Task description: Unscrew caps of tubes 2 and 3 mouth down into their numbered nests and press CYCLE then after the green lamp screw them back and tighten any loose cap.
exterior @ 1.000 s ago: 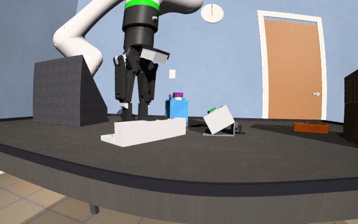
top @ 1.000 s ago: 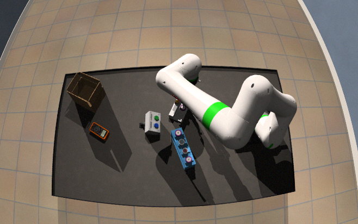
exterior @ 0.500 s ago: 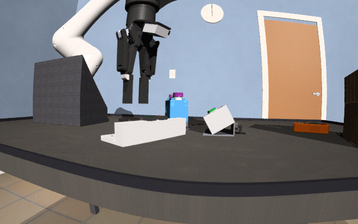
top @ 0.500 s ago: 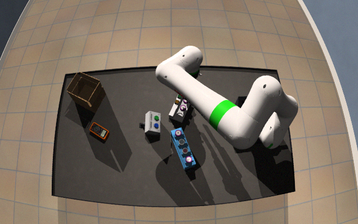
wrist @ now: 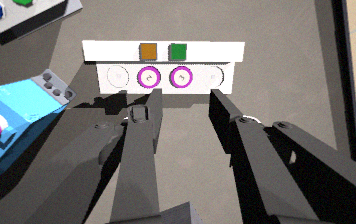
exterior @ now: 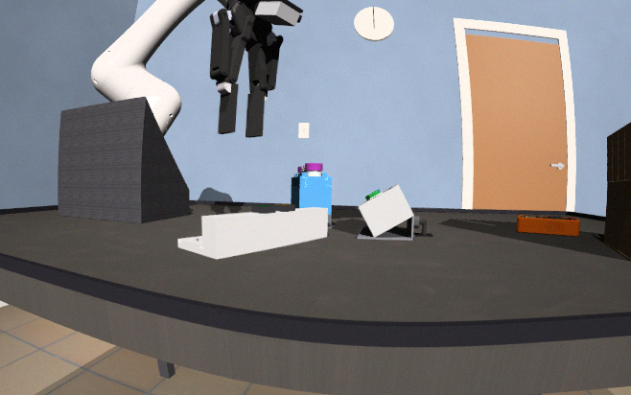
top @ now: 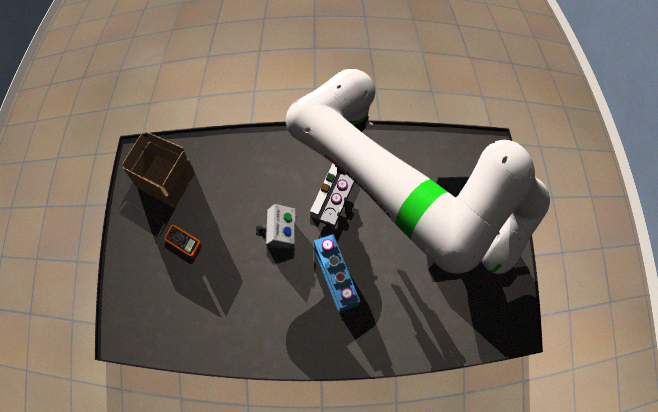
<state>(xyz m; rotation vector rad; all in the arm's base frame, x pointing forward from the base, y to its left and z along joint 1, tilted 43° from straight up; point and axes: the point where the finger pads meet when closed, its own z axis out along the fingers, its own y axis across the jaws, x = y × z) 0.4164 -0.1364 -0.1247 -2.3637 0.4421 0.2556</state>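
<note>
The blue key is 17 cm ahead of my hand, 18 cm to the left of it and 11 cm below it. Round my hand: key housing 19 cm ahead, 16 cm to the left, 13 cm below; green key 17 cm ahead, 13 cm to the left, 11 cm below; orange multimeter 53 cm ahead, 21 cm to the left, 16 cm below.
</note>
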